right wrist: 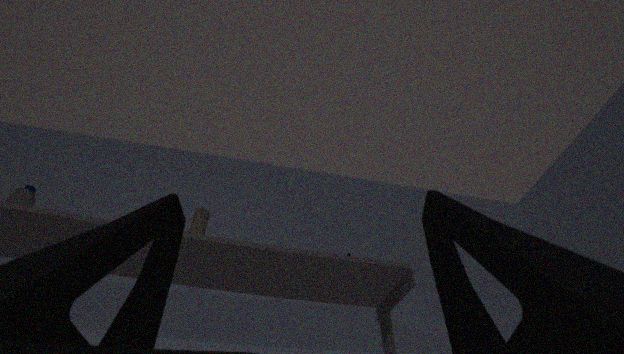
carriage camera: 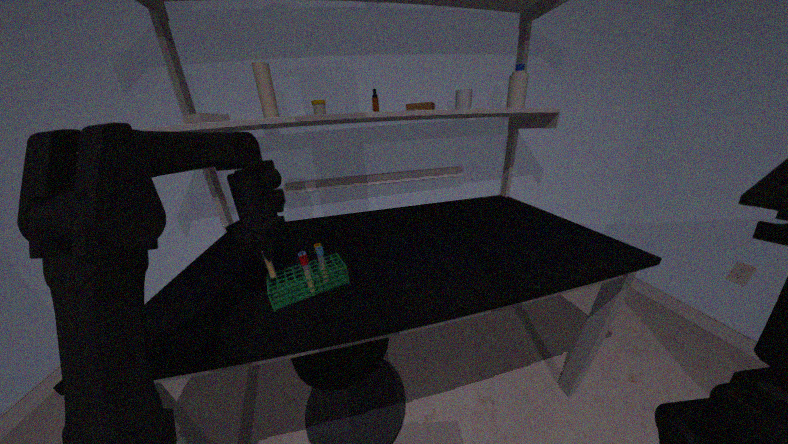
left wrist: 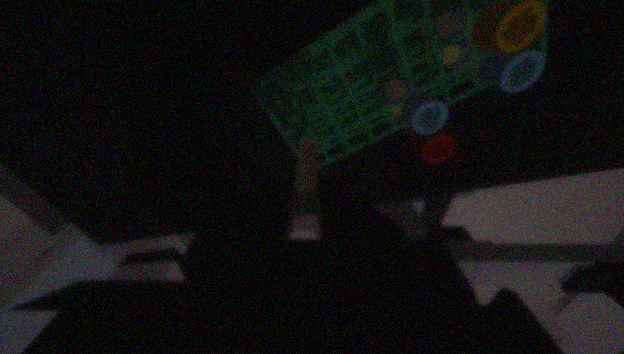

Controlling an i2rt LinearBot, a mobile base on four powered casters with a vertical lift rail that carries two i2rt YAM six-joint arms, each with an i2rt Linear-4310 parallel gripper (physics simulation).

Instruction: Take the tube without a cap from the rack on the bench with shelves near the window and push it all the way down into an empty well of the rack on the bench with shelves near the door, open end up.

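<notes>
A green rack (carriage camera: pixel 281 300) (left wrist: pixel 285 127) stands on the left part of the dark bench. The tube without a cap (carriage camera: pixel 270 268) (left wrist: pixel 306 187) is nearly upright at the rack's left end in the carriage view, its lower end at or just above the rack's top; whether it sits in a well I cannot tell. My left gripper (carriage camera: pixel 265 250) is shut on this tube near its upper end; its fingers are very dark. Capped tubes stand in the rack, one with a red cap (carriage camera: pixel 303 259) (left wrist: pixel 438 148), one with an orange cap (carriage camera: pixel 318 245) (left wrist: pixel 521 26). My right gripper (right wrist: pixel 301 205) is open, away from the bench.
A shelf (carriage camera: pixel 352 117) above the bench (carriage camera: pixel 441 259) carries a tall beige cylinder (carriage camera: pixel 265 91), a yellow-lidded jar (carriage camera: pixel 318 107), a brown bottle (carriage camera: pixel 374 102) and a blue-capped bottle (carriage camera: pixel 517 89). Shelf posts rise at both ends. A round dark stool (carriage camera: pixel 352 397) shows below the bench's front edge.
</notes>
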